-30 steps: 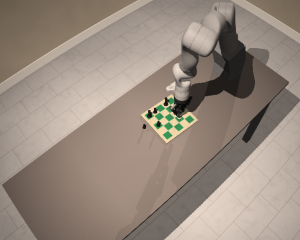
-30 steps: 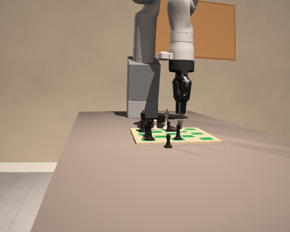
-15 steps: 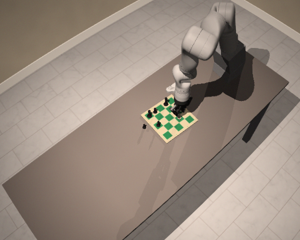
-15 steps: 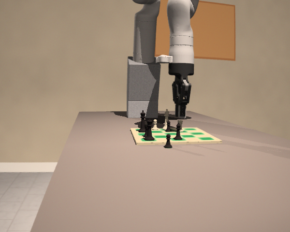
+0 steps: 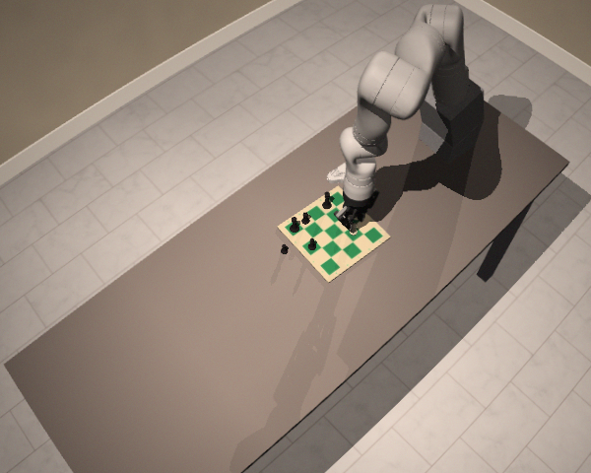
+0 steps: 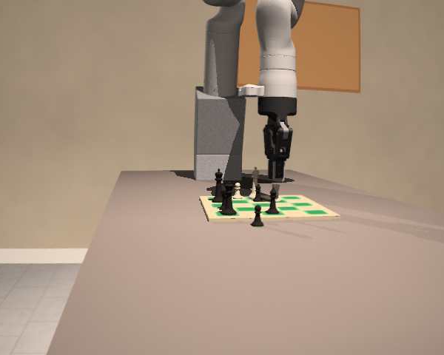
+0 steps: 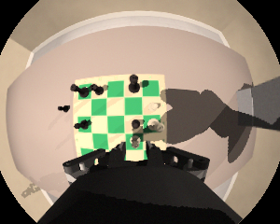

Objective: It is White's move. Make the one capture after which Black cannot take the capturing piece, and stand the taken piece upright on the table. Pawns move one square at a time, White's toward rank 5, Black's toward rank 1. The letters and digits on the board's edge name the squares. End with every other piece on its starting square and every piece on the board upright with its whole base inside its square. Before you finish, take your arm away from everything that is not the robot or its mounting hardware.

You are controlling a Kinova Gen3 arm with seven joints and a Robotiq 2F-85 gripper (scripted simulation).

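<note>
Now: hand 4 cm above the white rook. Round my hand: white pawn (7 cm to the right, 5 cm below, 4 cm behind); then board (6 cm below, 4 cm ahead, 3 cm to the right); then white king (4 cm behind, 3 cm to the right, 3 cm below).
</note>
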